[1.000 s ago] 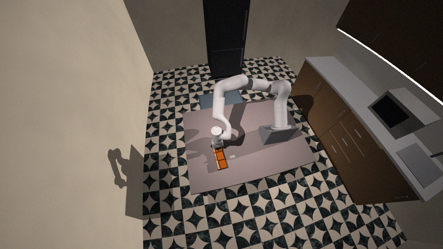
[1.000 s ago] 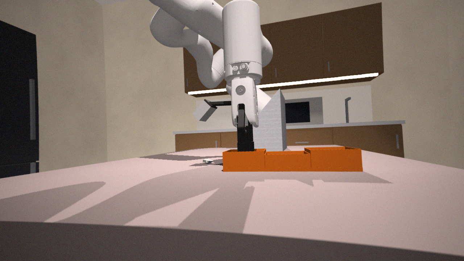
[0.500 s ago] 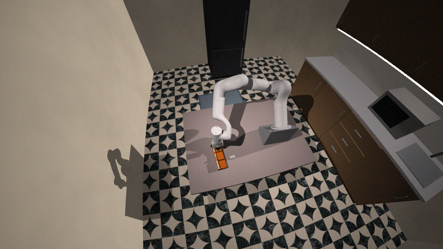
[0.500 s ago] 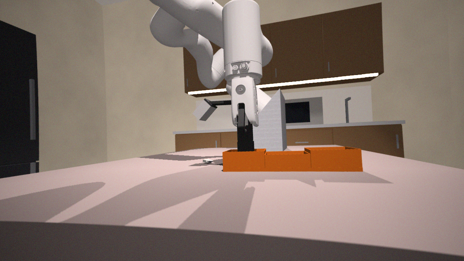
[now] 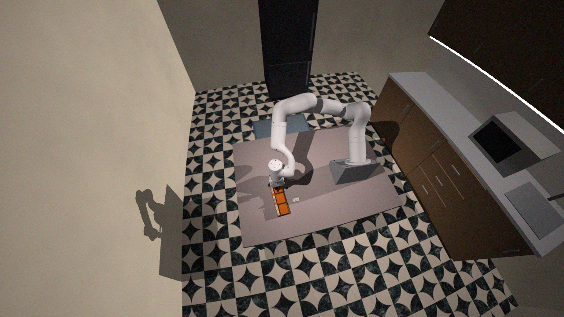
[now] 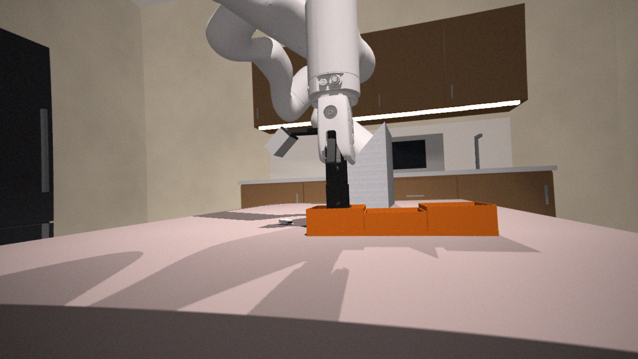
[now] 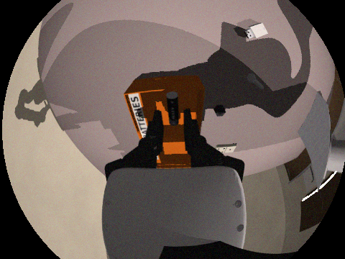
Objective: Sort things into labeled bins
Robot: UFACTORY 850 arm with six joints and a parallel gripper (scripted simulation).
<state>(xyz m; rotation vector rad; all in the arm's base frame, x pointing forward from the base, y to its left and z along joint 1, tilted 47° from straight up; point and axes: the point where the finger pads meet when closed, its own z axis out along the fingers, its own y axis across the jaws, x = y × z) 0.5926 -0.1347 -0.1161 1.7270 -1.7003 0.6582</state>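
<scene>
My hand is 40 mm above the black battery. From my hand the other things lie so: silver bolt (120 mm behind, 50 mm to the right, 50 mm below); then black nut (70 mm behind, 10 mm to the left, 50 mm below); then joined orange bins (80 mm to the left, 40 mm below).
</scene>
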